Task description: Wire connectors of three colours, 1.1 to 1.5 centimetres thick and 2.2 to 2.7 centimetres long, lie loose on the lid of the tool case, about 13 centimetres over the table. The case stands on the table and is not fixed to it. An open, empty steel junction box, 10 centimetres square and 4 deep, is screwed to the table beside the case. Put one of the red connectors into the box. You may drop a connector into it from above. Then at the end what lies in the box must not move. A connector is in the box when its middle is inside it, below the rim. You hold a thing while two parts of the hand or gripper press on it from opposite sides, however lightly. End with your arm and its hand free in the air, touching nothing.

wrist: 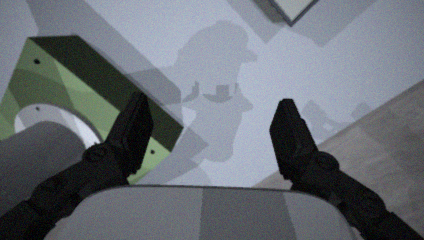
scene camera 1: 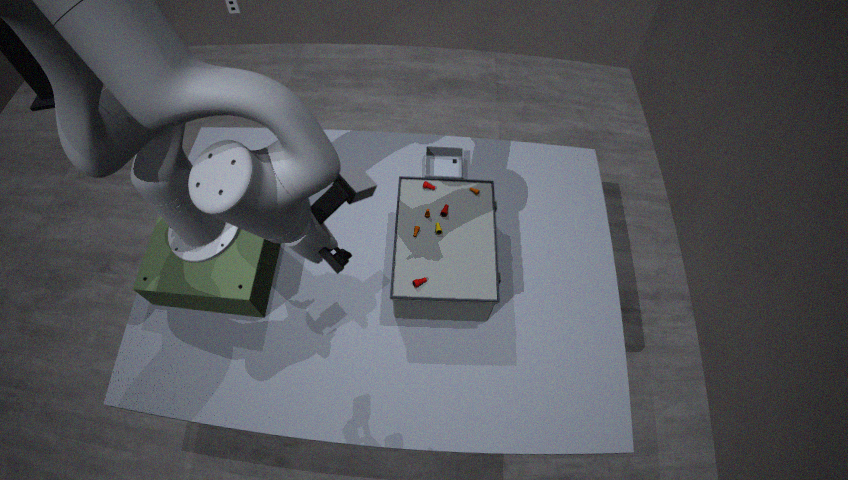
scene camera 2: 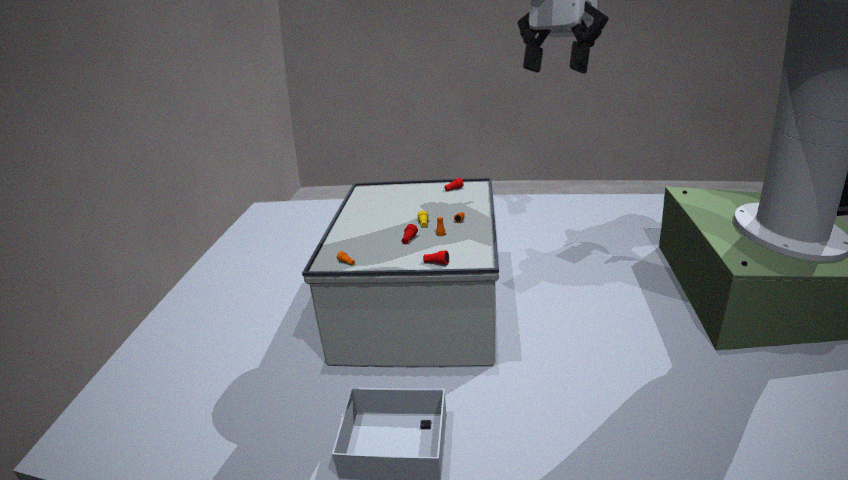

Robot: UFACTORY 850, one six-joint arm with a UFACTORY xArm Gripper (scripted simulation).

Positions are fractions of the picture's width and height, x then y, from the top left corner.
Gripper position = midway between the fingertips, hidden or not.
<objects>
gripper: wrist 0.50,0.46; scene camera 1 0.39,0.50; scene camera 2 0.65,0.15
</objects>
